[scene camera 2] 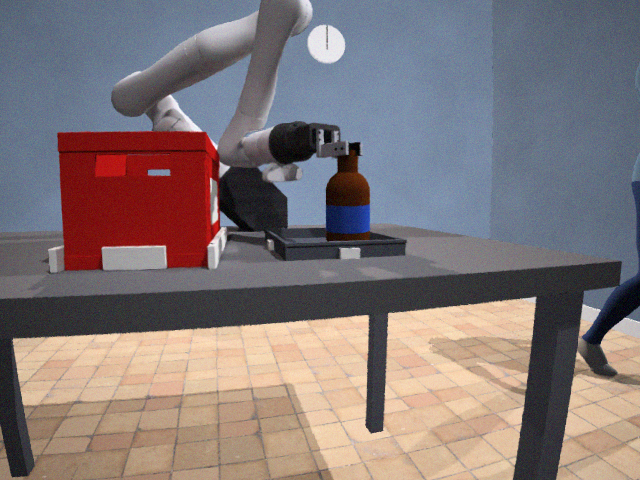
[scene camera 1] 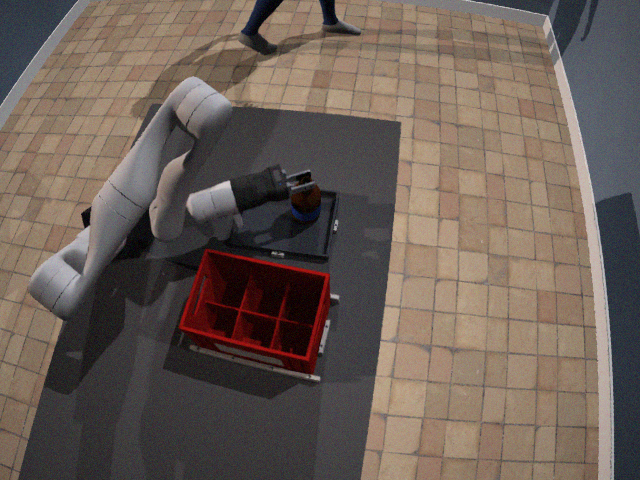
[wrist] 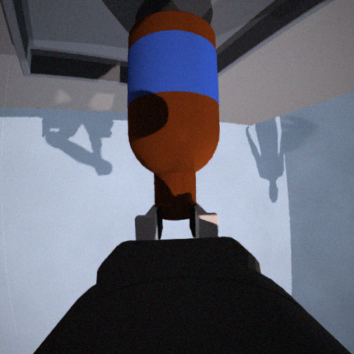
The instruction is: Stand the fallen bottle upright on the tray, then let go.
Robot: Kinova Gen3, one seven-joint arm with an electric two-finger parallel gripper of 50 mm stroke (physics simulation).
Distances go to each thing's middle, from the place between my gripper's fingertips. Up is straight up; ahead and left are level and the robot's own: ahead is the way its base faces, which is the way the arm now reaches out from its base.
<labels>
Right now the brown bottle [scene camera 1: 305, 206] is 2 cm behind my hand and 8 cm below it. Round my hand: red crate [scene camera 2: 107, 198] 12 cm behind, 30 cm to the right, 8 cm below; then dark tray [scene camera 2: 291, 244] 8 cm behind, 2 cm to the right, 16 cm below.
</labels>
